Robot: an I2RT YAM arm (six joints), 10 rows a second.
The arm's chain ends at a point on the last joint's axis. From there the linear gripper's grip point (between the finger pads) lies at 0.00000 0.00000 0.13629 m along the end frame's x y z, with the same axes.
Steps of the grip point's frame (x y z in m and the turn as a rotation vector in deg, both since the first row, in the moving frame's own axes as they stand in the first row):
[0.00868 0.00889 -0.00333 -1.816 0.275 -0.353]
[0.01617 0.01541 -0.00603 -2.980 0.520 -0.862]
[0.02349 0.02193 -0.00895 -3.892 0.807 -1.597]
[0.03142 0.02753 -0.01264 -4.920 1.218 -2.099]
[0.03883 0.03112 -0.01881 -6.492 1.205 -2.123]
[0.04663 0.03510 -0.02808 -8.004 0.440 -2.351]
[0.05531 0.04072 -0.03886 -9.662 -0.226 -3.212]
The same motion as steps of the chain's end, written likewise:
[0.00801 0.00457 -0.00326 -1.816 0.275 -0.353]
[0.01488 0.00833 -0.00584 -2.980 0.520 -0.862]
[0.02144 0.01271 -0.00862 -3.892 0.807 -1.597]
[0.02831 0.01590 -0.01211 -4.920 1.218 -2.099]
[0.03568 0.01577 -0.01791 -6.492 1.205 -2.123]
[0.04520 0.01615 -0.02675 -8.004 0.440 -2.351]
[0.05520 0.01784 -0.03693 -9.662 -0.226 -3.212]

